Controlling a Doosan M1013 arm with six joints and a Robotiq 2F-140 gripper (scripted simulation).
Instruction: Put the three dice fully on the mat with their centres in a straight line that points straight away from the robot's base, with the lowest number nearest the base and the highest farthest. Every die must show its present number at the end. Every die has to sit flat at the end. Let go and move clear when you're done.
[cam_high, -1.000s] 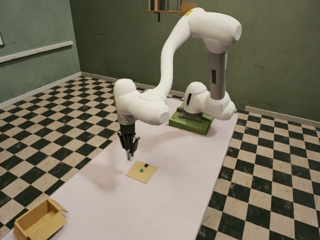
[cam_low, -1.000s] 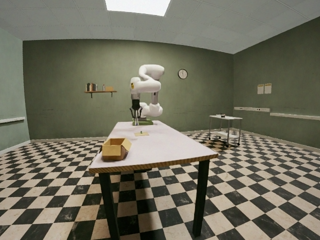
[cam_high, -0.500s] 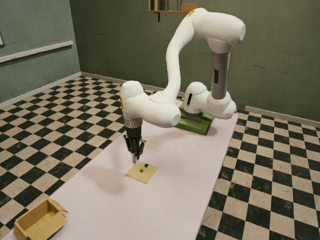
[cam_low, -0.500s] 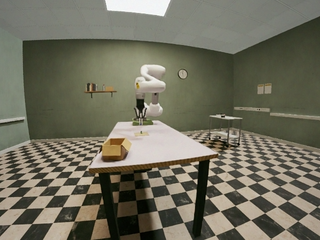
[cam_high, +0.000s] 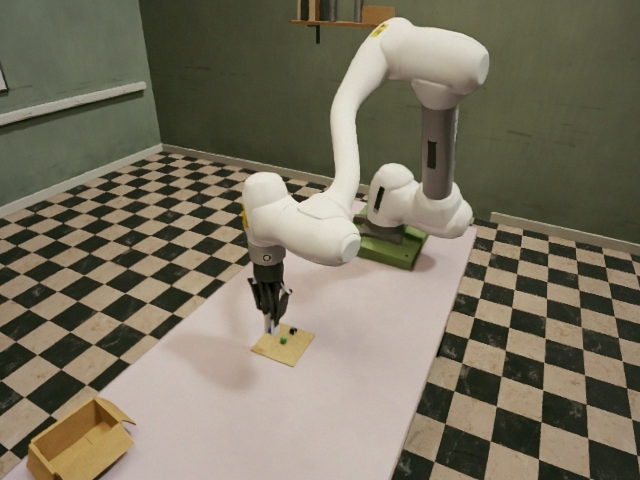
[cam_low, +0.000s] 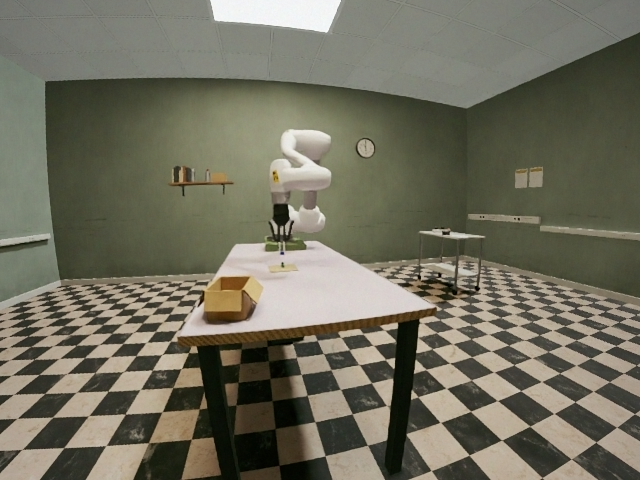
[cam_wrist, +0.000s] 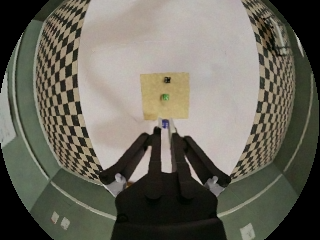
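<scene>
My gripper is now 100 mm above the green die, 50 mm past it and 10 mm to the right of it. Also, from my hand: black die (100 mm below, 90 mm behind, 20 mm to the left); then blue die (30 mm below); then yellow mat (110 mm below, 50 mm behind, 10 mm to the left).
</scene>
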